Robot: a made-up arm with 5 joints.
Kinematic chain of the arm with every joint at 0, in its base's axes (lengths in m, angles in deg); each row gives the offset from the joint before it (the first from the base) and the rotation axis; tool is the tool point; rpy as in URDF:
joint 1: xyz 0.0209 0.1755 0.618 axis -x
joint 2: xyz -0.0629 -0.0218 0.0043 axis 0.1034 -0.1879 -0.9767
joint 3: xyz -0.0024 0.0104 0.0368 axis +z
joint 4: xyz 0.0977 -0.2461 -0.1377 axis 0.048 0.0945 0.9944
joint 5: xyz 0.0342 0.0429 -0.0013 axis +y
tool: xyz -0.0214 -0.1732 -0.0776 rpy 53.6 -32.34 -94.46
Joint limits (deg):
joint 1: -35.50..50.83
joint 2: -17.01..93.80
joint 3: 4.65..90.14
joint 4: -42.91..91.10
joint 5: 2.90..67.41
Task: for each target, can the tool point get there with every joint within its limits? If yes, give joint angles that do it. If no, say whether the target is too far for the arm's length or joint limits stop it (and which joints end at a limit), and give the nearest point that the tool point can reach.
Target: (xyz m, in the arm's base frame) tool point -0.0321 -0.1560 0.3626
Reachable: yes | joints -17.73 62.23 22.70 77.08 50.95
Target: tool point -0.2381 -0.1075 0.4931
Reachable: yes | joints 11.40 73.58 26.02 -31.77 51.43
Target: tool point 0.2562 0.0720 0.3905
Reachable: yes | joints -27.92 0.06 55.09 -26.86 31.41
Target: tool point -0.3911 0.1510 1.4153
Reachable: no: too far | nearest point -0.1197 -0.1644 0.8724 | short by 0.684 m
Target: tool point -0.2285 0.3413 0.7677
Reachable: no: joint limits stop it (at a limit: joint 1, joint 2, joint 3, joint 4, joint 5) | nearest point -0.2963 0.2700 0.4457 | short by 0.337 m
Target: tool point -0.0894 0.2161 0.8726
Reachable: no: joint limits stop it (at a limit: joint 1, joint 2, joint 3, joint 4, joint 5) | nearest point -0.0369 -0.1042 0.8286 | short by 0.328 m
